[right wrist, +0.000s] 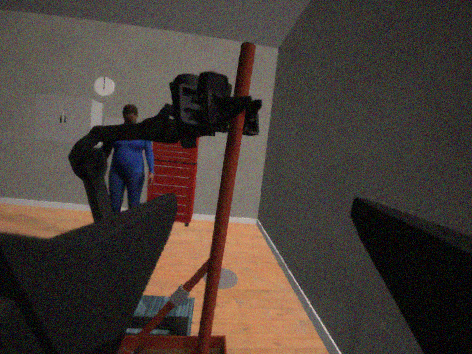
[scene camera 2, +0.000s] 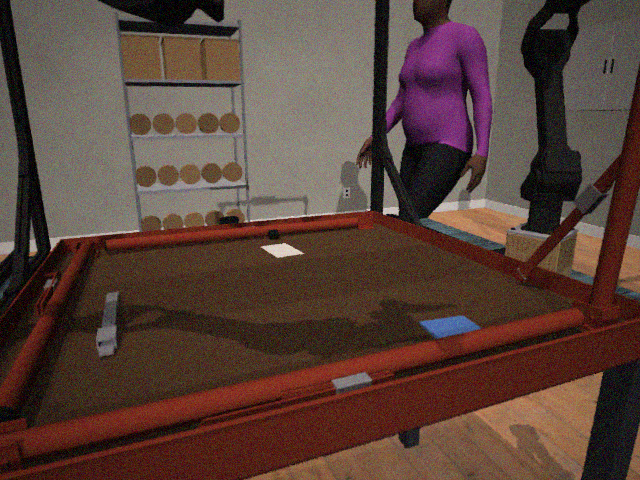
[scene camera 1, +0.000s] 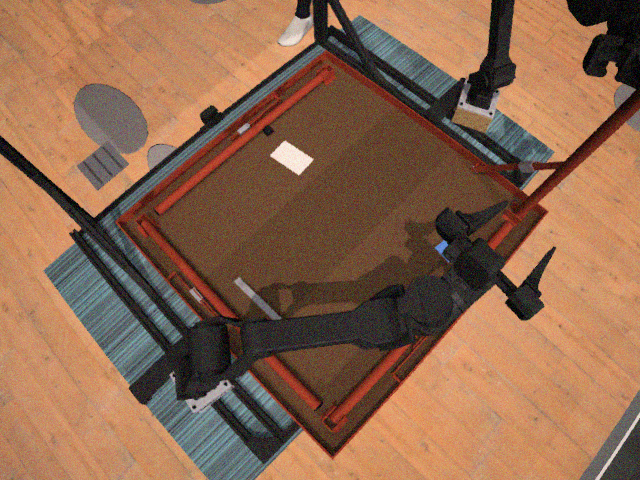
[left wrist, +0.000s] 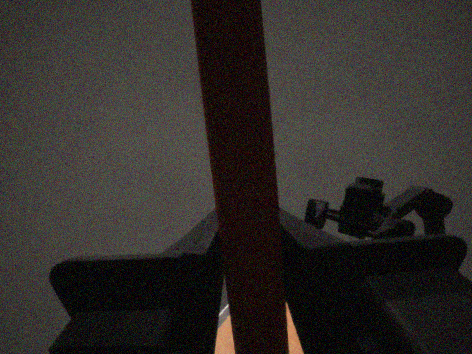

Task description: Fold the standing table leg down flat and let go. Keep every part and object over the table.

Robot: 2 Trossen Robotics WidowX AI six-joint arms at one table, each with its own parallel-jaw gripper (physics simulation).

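Where they show: left gripper, fingertip midpoint: [right wrist: 256, 101]; right gripper, fingertip midpoint: [right wrist: 263, 204] [scene camera 1: 530, 224] [left wrist: 342, 227]; left arm's base at its link origin: [scene camera 2: 542, 229] [scene camera 1: 479, 97].
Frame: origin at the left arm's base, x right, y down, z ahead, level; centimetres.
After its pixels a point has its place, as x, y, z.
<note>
The standing red table leg [scene camera 1: 578, 155] @[-18.0, -27.2, 30.3] [scene camera 2: 615, 232] @[-18.1, -8.4, 30.2] [left wrist: 242, 125] @[-19.4, -53.4, 28.5] [right wrist: 225, 200] @[-18.5, -32.3, 30.5] rises from the table's right corner in scene camera 1, nearly upright. Its red folding brace [scene camera 1: 498, 167] @[-8.7, -4.0, 22.4] [scene camera 2: 550, 242] @[-8.7, -3.7, 22.4] [right wrist: 160, 316] @[-10.3, -5.9, 23.0] runs from the table rim to the leg, with a grey joint sleeve. My left gripper [left wrist: 243, 208] @[-20.6, -49.0, 33.3] [right wrist: 256, 101] @[-20.6, -49.0, 33.3] is shut on the leg, one finger on each side, high on the leg below its top end. My right gripper [scene camera 1: 530, 226] @[-8.4, -38.4, 54.1] [right wrist: 263, 204] @[-8.4, -38.4, 54.1] is open and empty, above the table's right edge near the leg's foot in scene camera 1.
Three red legs lie flat along the table's [scene camera 1: 333, 441] @[5.9, 4.3, 92.9] sides. A grey bar [scene camera 1: 253, 295] @[34.4, 4.3, 70.4] [scene camera 2: 109, 315] @[29.2, 4.0, 72.5], a white card [scene camera 1: 292, 157] @[40.9, 6.0, 32.7] [scene camera 2: 281, 250] @[40.8, 5.9, 33.1], a blue card [scene camera 1: 442, 248] @[-2.6, 4.2, 43.6] [scene camera 2: 449, 326] @[-4.4, 4.2, 42.6] and a small black block [scene camera 1: 267, 130] @[50.0, 4.3, 28.2] [scene camera 2: 272, 234] @[49.6, 4.9, 28.5] lie on the table. A person [scene camera 2: 439, 82] stands behind.
</note>
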